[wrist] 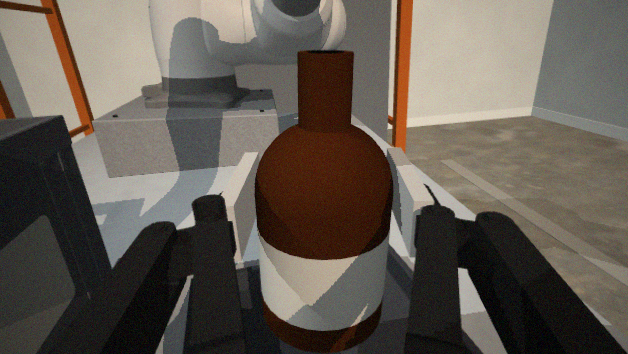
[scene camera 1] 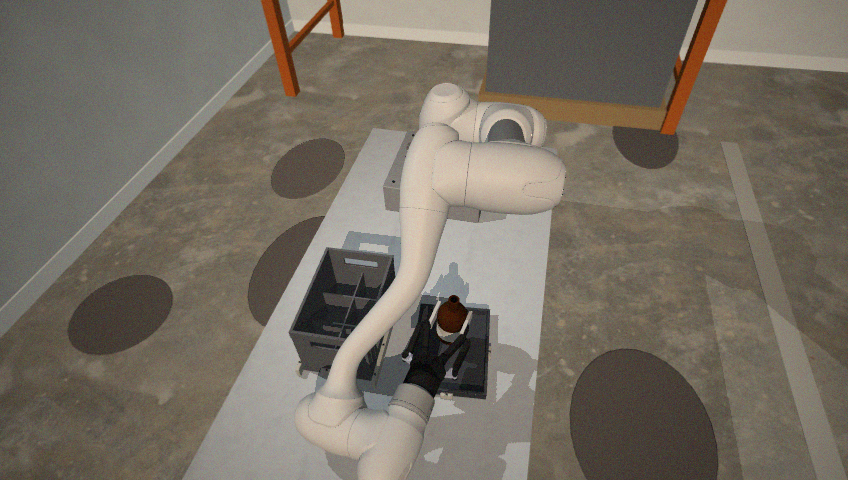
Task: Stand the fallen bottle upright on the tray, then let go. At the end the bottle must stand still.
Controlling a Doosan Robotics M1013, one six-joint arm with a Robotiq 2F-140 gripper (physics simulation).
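Frame: origin at the arm's base, x ahead, y left, z up, level; metres.
Seen in the pictures: gripper, fingertip midpoint: (wrist: 323, 171) (scene camera 1: 455, 309); arm's base, link origin: (wrist: 202, 100).
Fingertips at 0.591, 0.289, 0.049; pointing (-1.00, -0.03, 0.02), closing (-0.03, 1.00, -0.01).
Note:
Pixels of each thing's top centre, then the offset from my fingertips to it, as dx, dy, dz. Level surfaces: height alone.
- brown bottle, top centre: (wrist: 316, 50) (scene camera 1: 452, 298) +0.018, +0.000, +0.068
- dark tray, top centre: (scene camera 1: 451, 345) +0.028, +0.003, -0.125
- dark crate, top centre: (scene camera 1: 344, 291) +0.076, -0.267, +0.025
- white table, surface height: dz -0.150
A brown bottle (scene camera 1: 452, 317) (wrist: 324, 200) with a white label is upright, neck up, between the fingertips. My gripper (scene camera 1: 454, 319) (wrist: 323, 171) reaches in from the side, low and nearly level, and is shut on the bottle around its body. The dark tray (scene camera 1: 487, 350) lies under the gripper and the bottle, and the bottle is over its back part. Whether the bottle's base touches the tray floor cannot be told, as the fingers and the label part cover it in the scene view.
A dark crate (scene camera 1: 315, 291) (wrist: 30, 165) with compartments stands left of the tray, close to the arm. The robot's base block (wrist: 190, 145) is behind, on the white table (scene camera 1: 511, 255). An orange frame (scene camera 1: 702, 59) (wrist: 402, 75) stands farther back.

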